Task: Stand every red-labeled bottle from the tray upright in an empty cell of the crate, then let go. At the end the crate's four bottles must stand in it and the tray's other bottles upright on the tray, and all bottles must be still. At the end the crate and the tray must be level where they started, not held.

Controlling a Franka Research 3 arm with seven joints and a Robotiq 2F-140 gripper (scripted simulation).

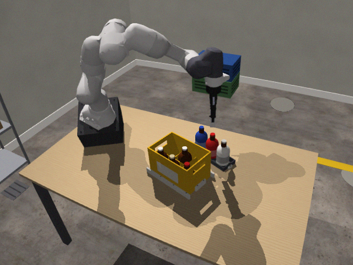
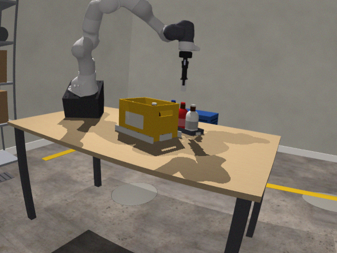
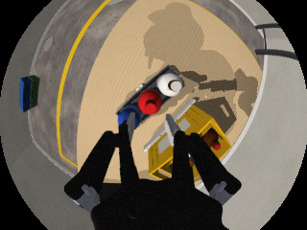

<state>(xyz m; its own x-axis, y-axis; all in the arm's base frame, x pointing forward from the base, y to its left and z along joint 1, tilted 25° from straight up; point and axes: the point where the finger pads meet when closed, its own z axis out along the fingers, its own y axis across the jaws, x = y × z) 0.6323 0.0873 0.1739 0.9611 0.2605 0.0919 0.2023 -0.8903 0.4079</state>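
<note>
Now: the red-labeled bottle 170 mm below my hand. Round my hand: blue-labeled bottle: 170 mm below, 70 mm behind, 50 mm to the left; white-labeled bottle: 170 mm below, 70 mm ahead, 50 mm to the right; yellow crate: 190 mm to the right, 170 mm below, 140 mm behind.
</note>
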